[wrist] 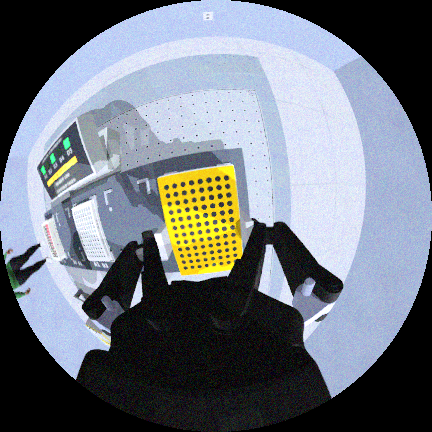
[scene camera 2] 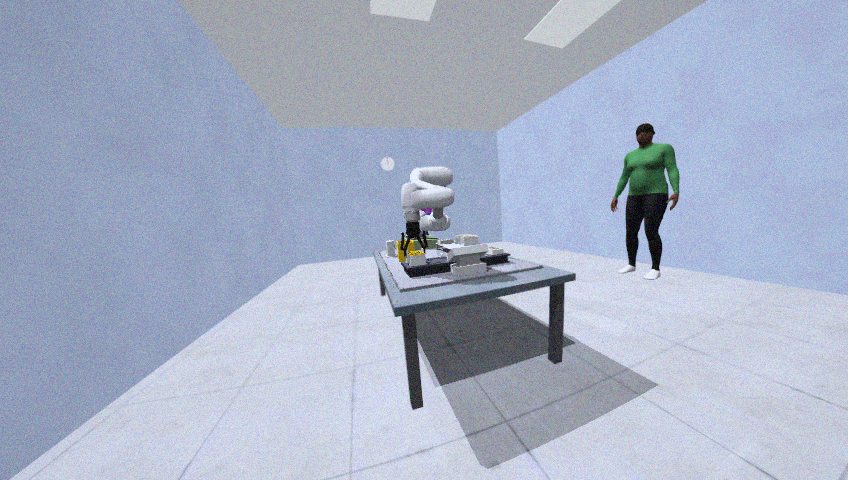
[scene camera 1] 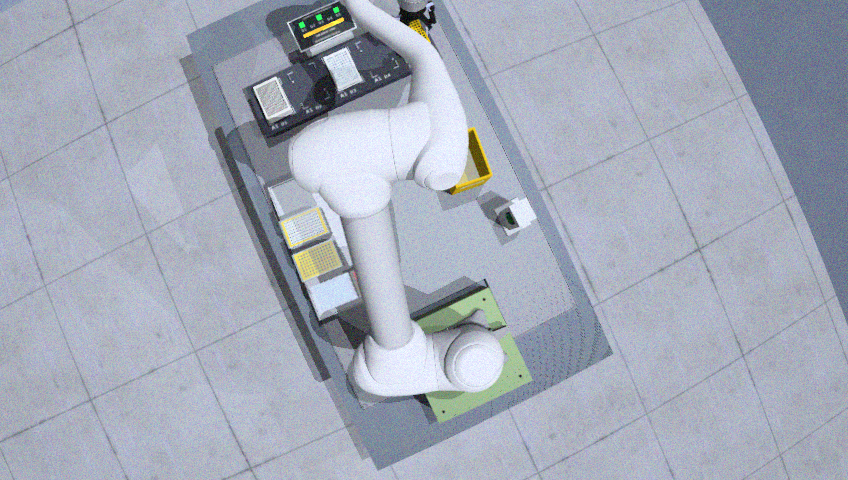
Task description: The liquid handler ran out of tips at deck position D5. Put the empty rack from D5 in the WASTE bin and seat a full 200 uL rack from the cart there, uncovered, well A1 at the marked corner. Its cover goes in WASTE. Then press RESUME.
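Places are measured from the arm's base along level axes (x right, y back, z down), in metres.
Where they show: gripper, fingertip midpoint: point(wrist: 205, 220).
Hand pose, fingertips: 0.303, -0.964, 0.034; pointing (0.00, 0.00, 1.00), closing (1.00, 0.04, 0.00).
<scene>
Things, the pixels of their top centre, and the offset from my fingertips, as dx, dy, dz. "spot": a spot on its surface instead. Level surfaces: height alone.
- empty yellow rack, middle of its top: point(wrist: 202, 227) point(scene camera 1: 410, 30) point(scene camera 2: 415, 252) +0.000, -0.009, -0.052
- dark deck, its level: dz +0.009
- yellow waste bin, middle of its top: point(scene camera 1: 465, 157) point(scene camera 2: 404, 241) -0.047, +0.444, -0.070
- white-topped rack with a yellow rim, middle of its top: point(scene camera 1: 303, 226) point(wrist: 96, 334) point(scene camera 2: 468, 235) -0.577, +0.408, -0.066
- pale blue rack, middle of its top: point(scene camera 1: 333, 292) -0.597, +0.623, -0.010
- white box, middle of its top: point(scene camera 1: 523, 212) point(scene camera 2: 389, 240) +0.031, +0.673, -0.065
- green button, middle of its top: point(scene camera 1: 511, 217) +0.002, +0.673, -0.030
- far end, surface spot: point(scene camera 1: 272, 98) point(wrist: 50, 240) spot: -0.495, -0.024, -0.017
- status screen, surface spot: point(wrist: 65, 160) spot: -0.204, -0.154, -0.058
The empty yellow rack point(scene camera 1: 420, 30) point(scene camera 2: 416, 257) point(wrist: 205, 215) has open dark holes and sits at the end position of the dark deck point(scene camera 1: 306, 83) point(wrist: 125, 200). My gripper point(scene camera 1: 418, 24) point(scene camera 2: 415, 249) point(wrist: 205, 220) is shut on this rack, one pad at each long side. The yellow waste bin point(scene camera 1: 483, 160) point(scene camera 2: 401, 252) is partly behind my arm in the first scene view. On the cart are a white-topped rack with a yellow rim point(scene camera 1: 304, 227), a yellow rack point(scene camera 1: 317, 260) and a pale blue rack point(scene camera 1: 334, 293); covers are hard to tell. A white box point(scene camera 1: 522, 212) bears a green button point(scene camera 1: 509, 218).
Two other racks stand on the deck, a white one point(scene camera 1: 343, 68) point(wrist: 91, 230) and one at the far end point(scene camera 1: 272, 98) point(wrist: 51, 240). A status screen point(scene camera 1: 321, 29) point(wrist: 65, 160) stands beside the deck. A person in green point(scene camera 2: 648, 169) stands away from the table.
</scene>
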